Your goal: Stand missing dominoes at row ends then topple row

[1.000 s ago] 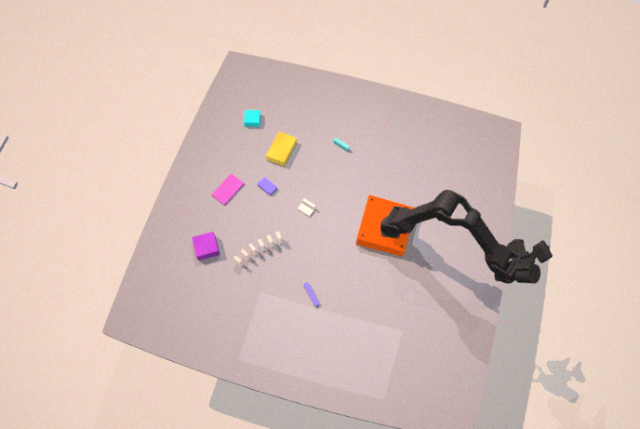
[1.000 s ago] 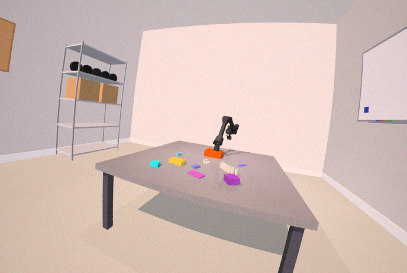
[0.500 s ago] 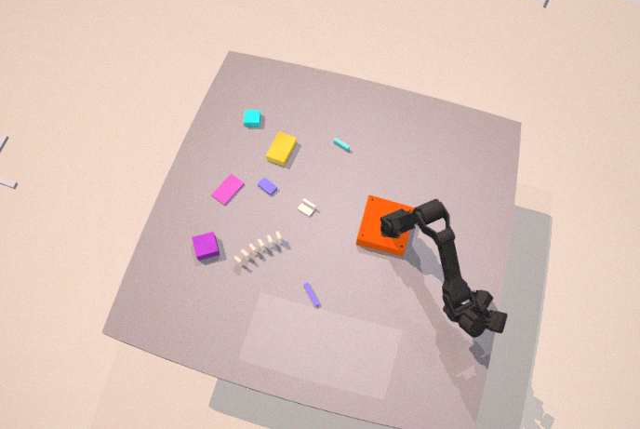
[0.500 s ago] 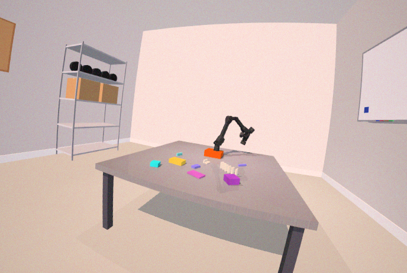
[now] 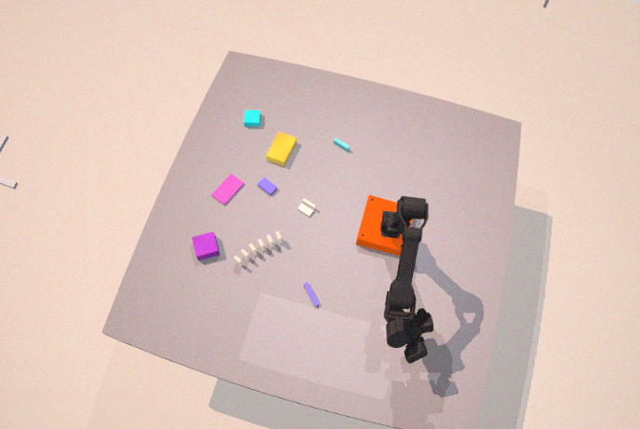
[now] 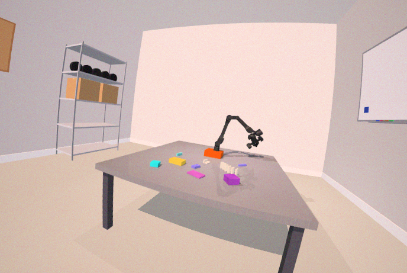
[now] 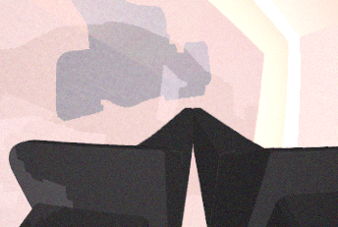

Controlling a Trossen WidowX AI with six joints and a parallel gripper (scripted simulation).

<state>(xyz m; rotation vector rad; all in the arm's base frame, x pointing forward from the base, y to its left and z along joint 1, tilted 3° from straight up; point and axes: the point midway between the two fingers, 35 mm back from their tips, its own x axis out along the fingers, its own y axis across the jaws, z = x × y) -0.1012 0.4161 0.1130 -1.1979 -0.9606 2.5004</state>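
My gripper tip is now 770 mm to the left of the cyan bar, 330 mm short of it and 110 mm above it. From my gripper tip the other things lie so: yellow block: 720 mm to the right, 550 mm ahead, 110 mm below; magenta slab: 720 mm ahead, 540 mm to the right, 120 mm below; purple cube: 750 mm ahead, 300 mm to the right, 100 mm below.
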